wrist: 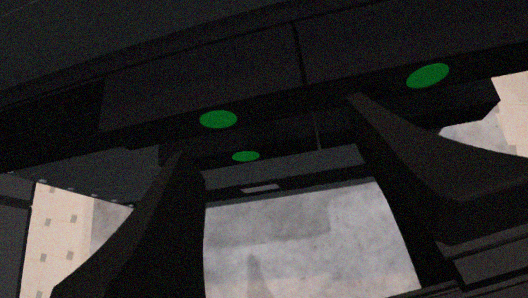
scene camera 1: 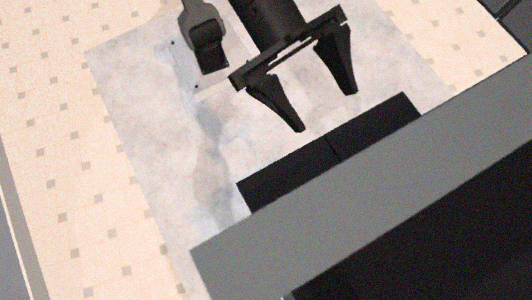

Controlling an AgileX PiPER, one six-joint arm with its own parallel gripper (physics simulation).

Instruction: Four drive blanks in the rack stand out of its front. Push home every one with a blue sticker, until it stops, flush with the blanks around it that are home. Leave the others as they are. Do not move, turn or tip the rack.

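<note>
The rack (scene camera 1: pixel 360 165) shows its grey top in the scene view, with two dark blanks (scene camera 1: pixel 295 175) (scene camera 1: pixel 377 125) side by side standing out of its front. The wrist view shows two blanks (wrist: pixel 195 82) (wrist: pixel 400 40) from below, parted by a seam. The left one bears a green sticker (wrist: pixel 218 119), the right one another green sticker (wrist: pixel 427 75). A third green sticker (wrist: pixel 245 156) shows lower, on a dark face; whether that stands out I cannot tell. No blue sticker shows. My gripper (scene camera 1: pixel 326 112) (wrist: pixel 268 141) is open and empty, its fingertips near the rack's front.
The arm's base (scene camera 1: pixel 207 45) stands behind the gripper, on a mottled grey mat (scene camera 1: pixel 145 125). A pale label (wrist: pixel 260 189) shows low on the rack. Dark panels (scene camera 1: pixel 515 25) lie at the upper right, and another dark panel (wrist: pixel 12 240) is at the wrist view's left edge.
</note>
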